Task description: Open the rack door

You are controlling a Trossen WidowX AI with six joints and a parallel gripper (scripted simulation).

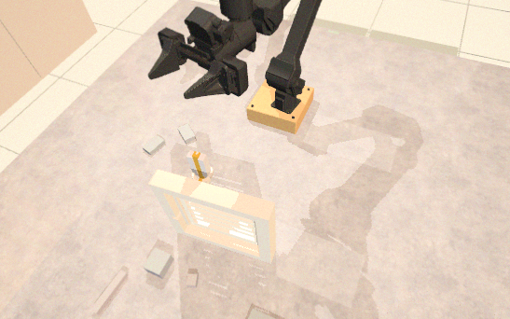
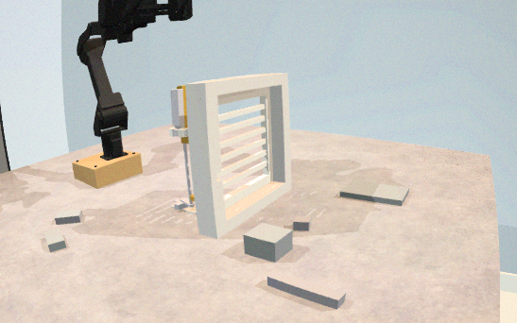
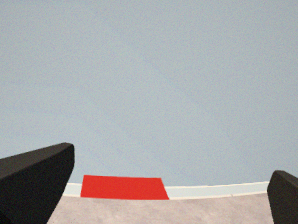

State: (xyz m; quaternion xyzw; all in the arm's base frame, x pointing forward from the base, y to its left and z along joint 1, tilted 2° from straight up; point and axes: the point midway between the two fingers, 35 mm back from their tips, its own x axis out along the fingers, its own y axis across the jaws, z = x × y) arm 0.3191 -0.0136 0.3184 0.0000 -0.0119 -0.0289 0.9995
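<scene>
Right now the upright handle is 2 cm to the left of my gripper tip and 24 cm below it. Also, from my gripper tip: flat slab (20 cm ahead, 29 cm to the left, 37 cm below); then long bar (29 cm ahead, 3 cm to the right, 37 cm below).
</scene>
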